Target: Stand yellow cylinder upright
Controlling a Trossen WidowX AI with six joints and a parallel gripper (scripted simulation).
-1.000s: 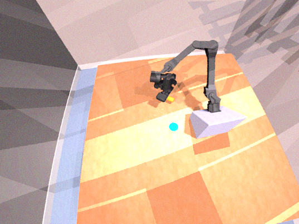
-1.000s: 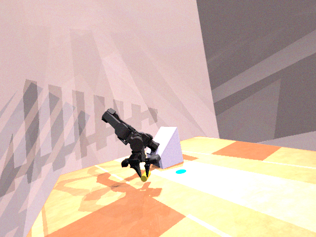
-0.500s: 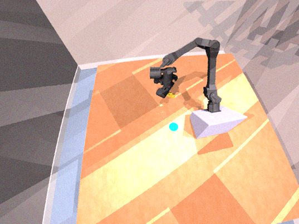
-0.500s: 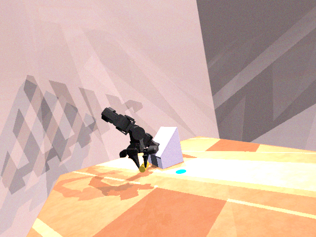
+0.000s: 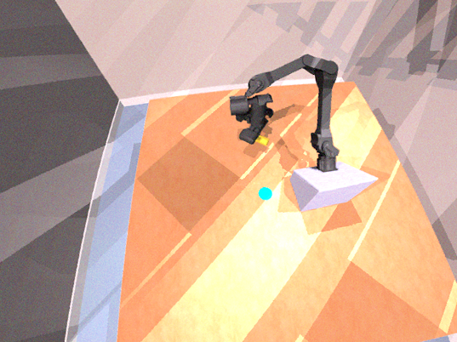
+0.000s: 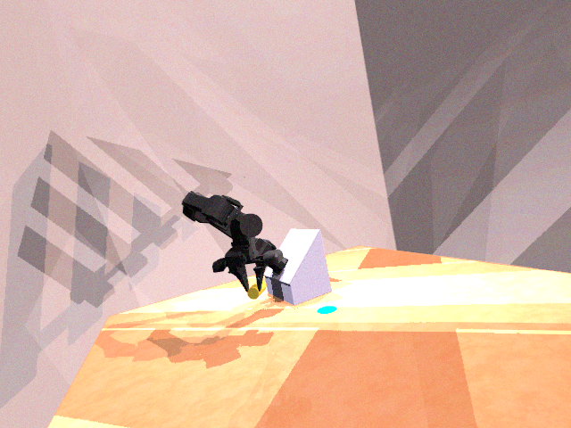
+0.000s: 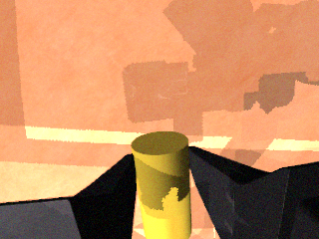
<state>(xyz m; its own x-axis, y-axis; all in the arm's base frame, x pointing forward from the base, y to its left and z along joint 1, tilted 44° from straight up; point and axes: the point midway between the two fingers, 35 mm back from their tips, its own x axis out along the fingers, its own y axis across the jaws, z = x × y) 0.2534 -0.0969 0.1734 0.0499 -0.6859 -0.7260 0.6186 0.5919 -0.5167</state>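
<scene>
The cyan circle lies 210 mm to the left of my gripper tip, 120 mm below it and 10 mm behind it. Round my gripper tip: yellow tall cylinder 20 mm behind, 10 mm to the left.
</scene>
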